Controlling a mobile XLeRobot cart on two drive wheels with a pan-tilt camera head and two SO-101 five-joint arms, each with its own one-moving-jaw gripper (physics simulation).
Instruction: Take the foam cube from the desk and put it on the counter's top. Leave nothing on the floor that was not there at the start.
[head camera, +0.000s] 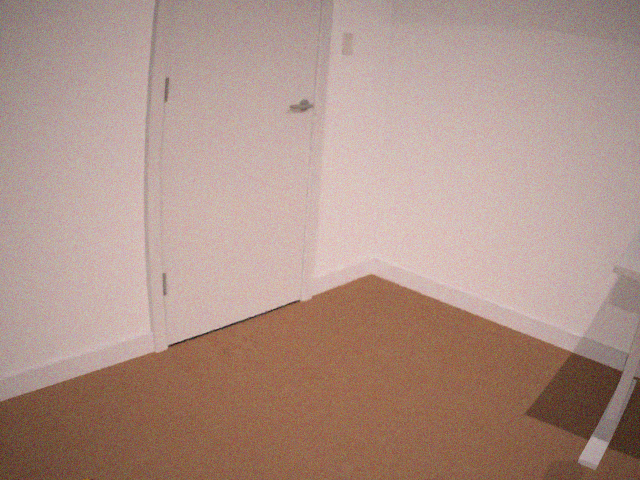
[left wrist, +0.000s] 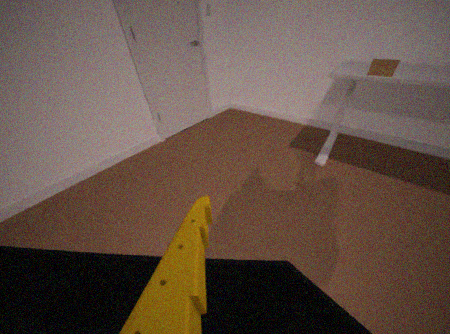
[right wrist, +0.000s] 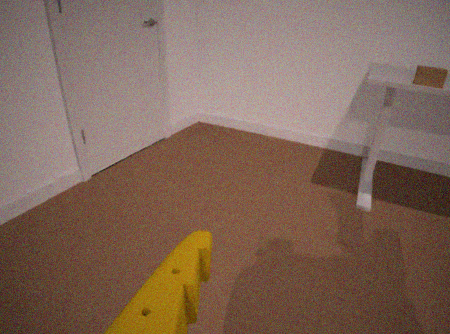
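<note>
The white desk (head camera: 613, 417) (left wrist: 350, 72) (right wrist: 392, 76) stands at the right, and part of it shows in each view. An orange-brown block (left wrist: 383, 67) (right wrist: 430, 76) sits on its top near the left end; I cannot tell whether it is the foam cube. The counter does not show in these views. My left gripper (left wrist: 204, 204) is fully open, with one notched yellow jaw in view, far from the desk. My right gripper (right wrist: 204, 239) is also fully open, with one yellow jaw in view, away from the desk.
A closed door (head camera: 235, 180) (left wrist: 165, 65) (right wrist: 112, 90) is in the left wall, near the room corner. Brown floor (head camera: 336, 372) (left wrist: 240, 145) (right wrist: 200, 175) lies between me and the walls. A black surface (left wrist: 250, 295) lies below the left jaw. Shadows fall on the floor.
</note>
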